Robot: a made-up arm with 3 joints. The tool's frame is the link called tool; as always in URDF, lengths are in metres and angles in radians. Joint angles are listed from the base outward. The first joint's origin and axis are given. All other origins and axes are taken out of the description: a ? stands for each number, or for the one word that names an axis. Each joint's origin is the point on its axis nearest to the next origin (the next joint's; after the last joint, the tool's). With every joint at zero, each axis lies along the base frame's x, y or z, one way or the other. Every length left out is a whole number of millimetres.
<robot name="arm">
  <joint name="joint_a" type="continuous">
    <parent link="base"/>
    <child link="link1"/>
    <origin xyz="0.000 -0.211 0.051"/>
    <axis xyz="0 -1 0"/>
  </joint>
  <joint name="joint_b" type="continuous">
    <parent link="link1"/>
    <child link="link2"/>
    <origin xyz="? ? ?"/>
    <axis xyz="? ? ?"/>
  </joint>
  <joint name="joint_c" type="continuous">
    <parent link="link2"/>
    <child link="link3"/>
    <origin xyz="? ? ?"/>
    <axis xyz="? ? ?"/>
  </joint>
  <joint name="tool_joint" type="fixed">
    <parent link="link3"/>
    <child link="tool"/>
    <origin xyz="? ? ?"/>
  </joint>
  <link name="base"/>
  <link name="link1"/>
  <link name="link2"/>
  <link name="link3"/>
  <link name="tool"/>
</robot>
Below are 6 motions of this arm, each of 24 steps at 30 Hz.
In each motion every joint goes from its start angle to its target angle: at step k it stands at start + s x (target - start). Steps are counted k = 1, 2, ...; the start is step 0. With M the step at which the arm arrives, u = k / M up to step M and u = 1 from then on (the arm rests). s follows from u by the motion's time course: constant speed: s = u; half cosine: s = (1 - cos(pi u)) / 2; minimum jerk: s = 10 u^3 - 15 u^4 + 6 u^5.
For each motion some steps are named. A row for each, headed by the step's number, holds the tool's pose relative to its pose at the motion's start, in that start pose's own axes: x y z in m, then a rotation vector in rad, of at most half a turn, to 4 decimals.
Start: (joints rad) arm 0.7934 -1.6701 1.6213
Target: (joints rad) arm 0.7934 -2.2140 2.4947
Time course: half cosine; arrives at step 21
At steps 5, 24:
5: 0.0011 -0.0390 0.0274 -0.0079 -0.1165 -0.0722
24: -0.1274 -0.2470 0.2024 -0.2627 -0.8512 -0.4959

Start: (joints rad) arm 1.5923 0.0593 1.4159
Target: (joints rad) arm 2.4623 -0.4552 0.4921
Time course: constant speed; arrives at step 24
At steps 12, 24:
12: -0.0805 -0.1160 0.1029 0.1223 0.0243 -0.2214
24: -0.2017 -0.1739 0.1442 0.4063 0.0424 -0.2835

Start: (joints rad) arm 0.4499 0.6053 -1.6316
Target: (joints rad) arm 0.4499 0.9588 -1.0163
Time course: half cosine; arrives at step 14
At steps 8, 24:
8: -0.0011 0.0148 0.0882 -0.0276 -0.3746 -0.2156
24: -0.0168 0.0284 0.1432 -0.0877 -0.6088 -0.3482

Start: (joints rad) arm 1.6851 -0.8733 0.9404
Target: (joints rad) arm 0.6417 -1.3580 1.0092
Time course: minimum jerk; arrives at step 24
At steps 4, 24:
4: 0.0019 -0.0125 -0.0099 -0.0130 0.0211 -0.0307
24: -0.1517 -0.3368 -0.0712 -0.5346 0.4004 -0.8924

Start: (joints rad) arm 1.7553 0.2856 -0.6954
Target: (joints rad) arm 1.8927 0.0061 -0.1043
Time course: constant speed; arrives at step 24
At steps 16, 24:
16: -0.0111 -0.0364 0.0852 0.1736 -0.4829 0.0743
24: -0.0336 -0.0659 0.1214 0.2705 -0.7235 0.0921

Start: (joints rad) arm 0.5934 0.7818 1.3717
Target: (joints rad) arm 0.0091 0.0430 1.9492
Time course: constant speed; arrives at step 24
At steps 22, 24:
22: -0.1256 -0.2892 -0.1897 0.1882 -0.0148 -0.6675
24: -0.1509 -0.3078 -0.2084 0.1720 -0.0028 -0.7261

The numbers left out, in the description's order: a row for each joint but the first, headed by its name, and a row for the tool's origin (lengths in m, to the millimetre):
joint_b: xyz -0.021 0.000 0.004, axis -1 0 0
joint_c: xyz 0.000 -0.040 0.302, axis 0 -1 0
tool: xyz 0.230 0.000 -0.060

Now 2 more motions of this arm.
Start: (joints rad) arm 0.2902 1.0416 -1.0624
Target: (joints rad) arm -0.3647 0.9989 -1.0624
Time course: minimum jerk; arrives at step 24
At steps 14, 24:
14: 0.0247 0.0177 0.0183 -0.3066 0.2212 0.2023
24: 0.0377 0.0309 0.0232 -0.4675 0.3426 0.3077

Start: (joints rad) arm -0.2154 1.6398 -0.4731
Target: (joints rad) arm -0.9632 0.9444 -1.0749
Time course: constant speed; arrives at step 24
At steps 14, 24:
14: -0.0059 0.0120 -0.0834 0.0555 0.3993 0.5920
24: -0.0178 0.0087 -0.1346 -0.0399 0.7605 1.0120

